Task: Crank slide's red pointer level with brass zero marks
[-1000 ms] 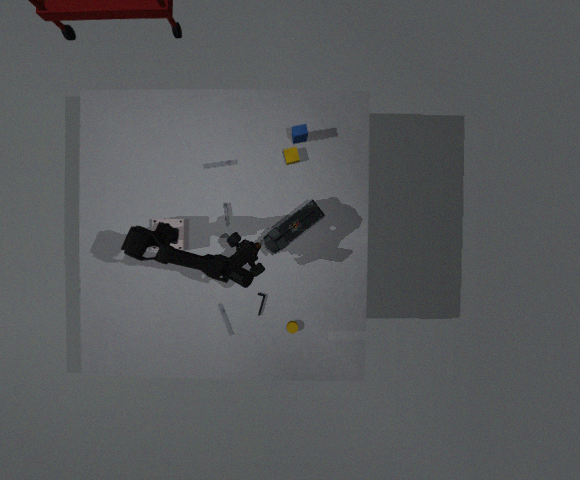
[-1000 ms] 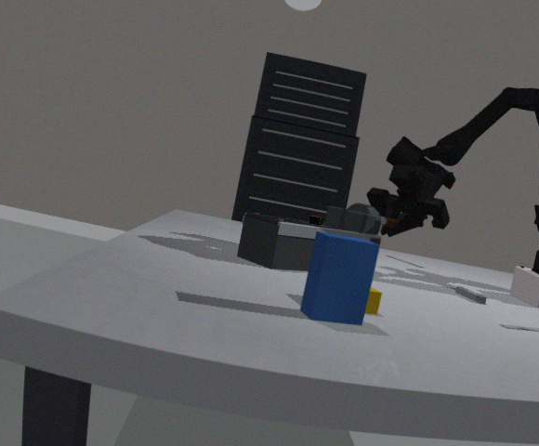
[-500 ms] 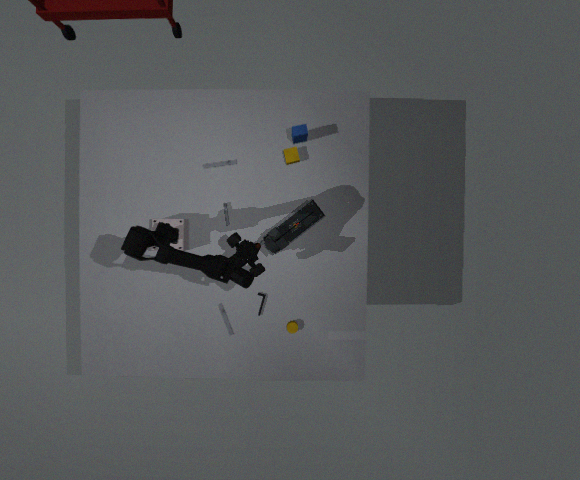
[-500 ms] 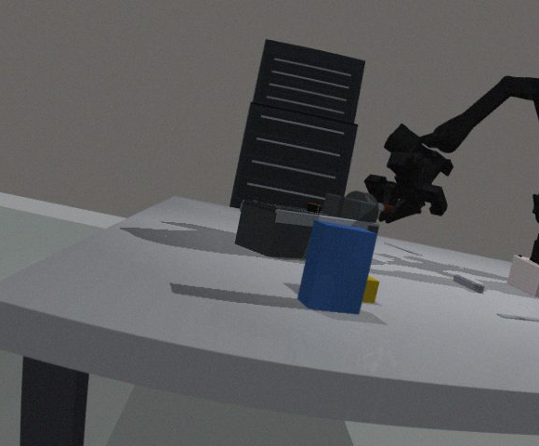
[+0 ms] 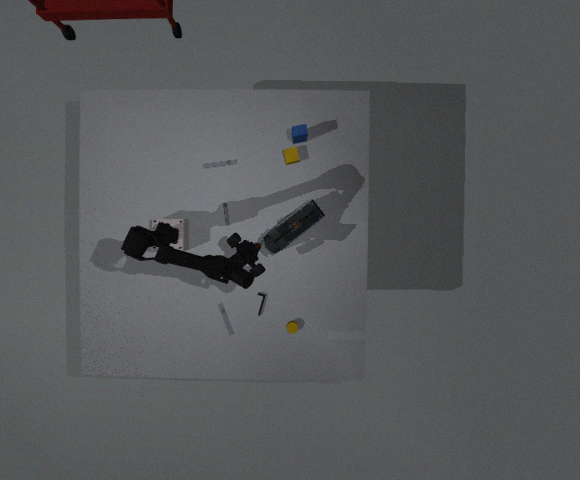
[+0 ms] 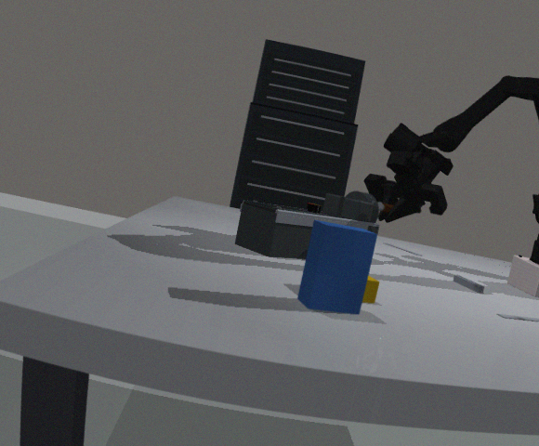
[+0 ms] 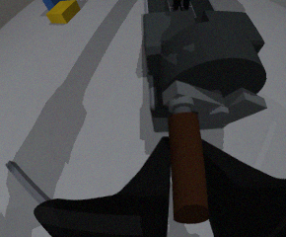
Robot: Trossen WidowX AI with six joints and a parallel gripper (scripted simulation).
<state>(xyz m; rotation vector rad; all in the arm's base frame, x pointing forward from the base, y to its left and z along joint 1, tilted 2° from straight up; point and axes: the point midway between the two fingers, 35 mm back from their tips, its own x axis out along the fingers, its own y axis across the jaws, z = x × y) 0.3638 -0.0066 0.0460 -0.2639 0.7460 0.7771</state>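
My gripper tip is now 10 mm past the brown crank handle, 10 mm to the left of it and 20 mm below it. Also, from my gripper tip: red pointer (140 mm ahead, 110 mm to the left); then black hex key (30 mm ahead, 240 mm to the right, 80 mm below); then yellow block (80 mm ahead, 400 mm to the left, 70 mm below).
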